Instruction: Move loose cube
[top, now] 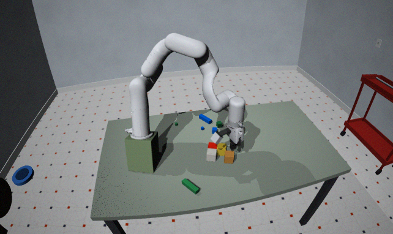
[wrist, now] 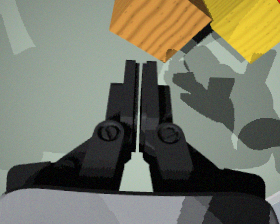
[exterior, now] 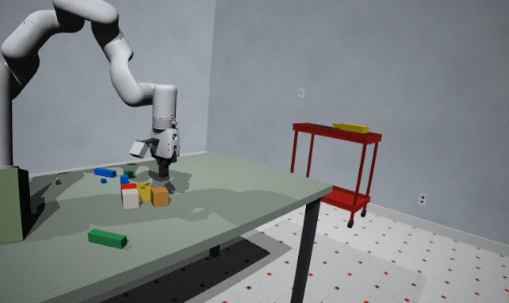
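The orange cube is 10 mm behind my hand, 10 mm to the left of it and 100 mm below it. The rest, counted from my hand: long green block (250 mm behind, 140 mm to the right, 110 mm below).
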